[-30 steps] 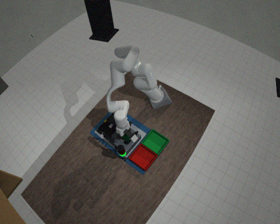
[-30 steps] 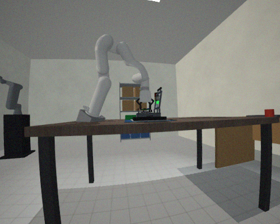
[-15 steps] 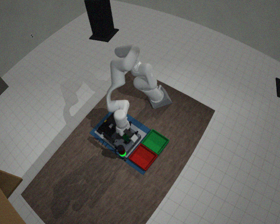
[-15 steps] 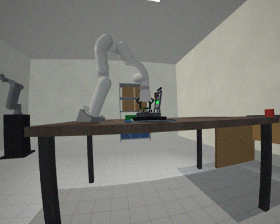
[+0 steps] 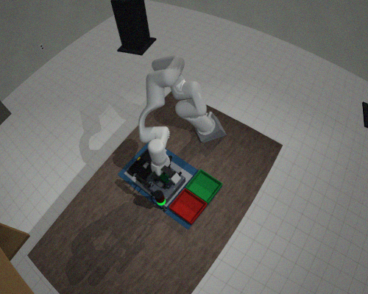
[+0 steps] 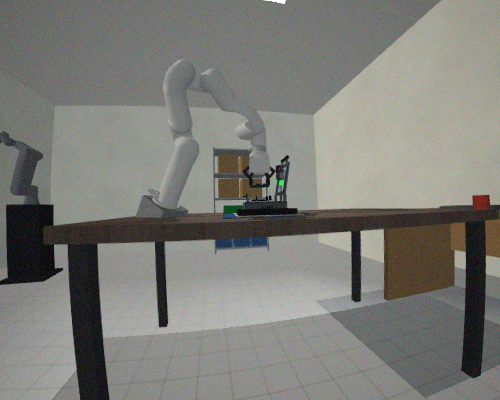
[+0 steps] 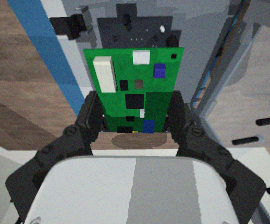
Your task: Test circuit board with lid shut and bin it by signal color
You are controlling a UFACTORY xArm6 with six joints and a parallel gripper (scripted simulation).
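Now: the green bin 5 cm behind my hand, 22 cm to the left of it and 13 cm below it. From my hand the other things lie so: tester plate 1 cm ahead, 7 cm below; black latch block 5 cm behind, 7 cm to the left, 6 cm below; green circuit board 1 cm below.
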